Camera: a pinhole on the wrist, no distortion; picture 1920 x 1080 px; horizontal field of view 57.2 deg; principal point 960.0 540.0 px. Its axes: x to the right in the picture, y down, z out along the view. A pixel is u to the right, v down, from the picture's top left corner.
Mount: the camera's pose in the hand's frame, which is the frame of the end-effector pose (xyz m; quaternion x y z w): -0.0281 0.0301 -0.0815 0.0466 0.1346 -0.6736 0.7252
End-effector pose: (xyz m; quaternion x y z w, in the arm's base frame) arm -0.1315 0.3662 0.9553 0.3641 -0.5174 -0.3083 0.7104
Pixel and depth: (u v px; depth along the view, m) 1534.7 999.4 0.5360
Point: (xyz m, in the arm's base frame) -0.4516 -0.0047 0.9098
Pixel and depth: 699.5 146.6 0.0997
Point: -0.1605 0.4025 0.9548
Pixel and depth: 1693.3 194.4 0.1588
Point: -0.2006 0.3413 0.8857
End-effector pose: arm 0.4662 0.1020 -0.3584 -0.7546 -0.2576 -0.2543 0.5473
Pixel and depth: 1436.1 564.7 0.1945
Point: 0.4320 0.2081 -0.3331
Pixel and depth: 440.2 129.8 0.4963
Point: 0.4740 0.5090 -0.5622
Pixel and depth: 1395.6 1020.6 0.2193
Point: 0.4761 0.2316 -0.2959
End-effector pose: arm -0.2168 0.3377 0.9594 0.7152 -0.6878 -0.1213 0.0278
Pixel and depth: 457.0 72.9 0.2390
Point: -0.2851 0.4204 0.8070
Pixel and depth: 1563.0 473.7 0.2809
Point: -0.1210 0.3616 0.7720
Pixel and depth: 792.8 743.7 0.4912
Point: -0.2571 0.3004 0.5553
